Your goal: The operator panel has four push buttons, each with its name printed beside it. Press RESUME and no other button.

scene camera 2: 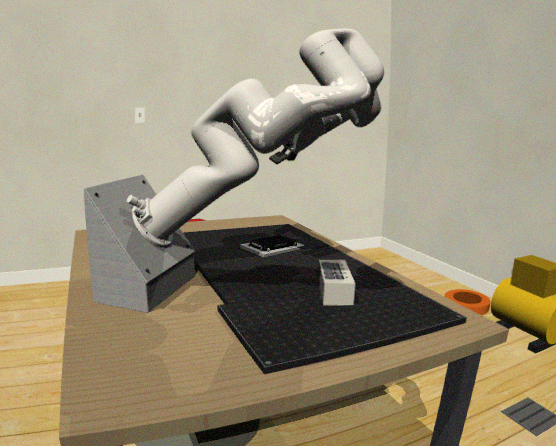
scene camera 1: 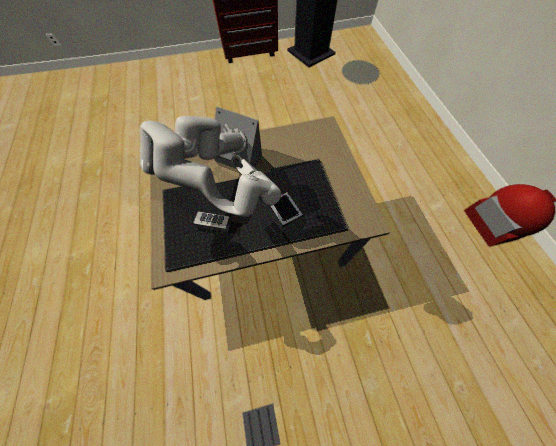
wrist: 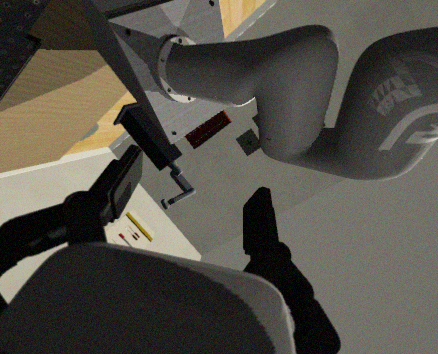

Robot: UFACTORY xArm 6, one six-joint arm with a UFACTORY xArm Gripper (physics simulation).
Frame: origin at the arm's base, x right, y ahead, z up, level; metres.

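Where they show: gripper, fingertip midpoint: (scene camera 1: pixel 241 164) (wrist: pixel 200 180); arm's base, origin of the base link: (scene camera 2: pixel 151 224) (scene camera 1: pixel 236 141) (wrist: pixel 182 72).
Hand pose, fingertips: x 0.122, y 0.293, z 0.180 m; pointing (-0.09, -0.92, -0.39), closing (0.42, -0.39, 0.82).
Note:
Things, the pixels of their centre, and the offset from my fingertips. Level surfaces: height alone.
- operator panel, body centre: (scene camera 2: pixel 335 280) (scene camera 1: pixel 212 222) dx +0.222, dy -0.010, dz -0.299 m
- pale-rimmed tray, body centre: (scene camera 2: pixel 272 245) (scene camera 1: pixel 285 208) dx -0.131, dy +0.139, dz -0.316 m
- black mat, its level: dz -0.327 m
- wooden table, its level: dz -0.340 m
The operator panel (scene camera 1: pixel 210 227) (scene camera 2: pixel 338 293) is a small white box standing on the black mat, with a row of dark buttons or markings on its top. The printed names are too small to read, so I cannot tell which button is RESUME. The panel does not show in the wrist view. My gripper (scene camera 1: pixel 239 159) (scene camera 2: pixel 283 154) (wrist: pixel 200 180) is open with nothing between its fingers. It is high above the table, folded back towards the arm's base and well away from the panel.
A pale-rimmed tray (scene camera 1: pixel 293 219) (scene camera 2: pixel 261 253) with a dark inside lies on the black mat (scene camera 1: pixel 185 250) (scene camera 2: pixel 300 330). The grey wedge mount (scene camera 2: pixel 115 260) (wrist: pixel 200 20) stands on the wooden table (scene camera 1: pixel 159 260) (scene camera 2: pixel 125 360). The arm's own links fill the wrist view's upper right.

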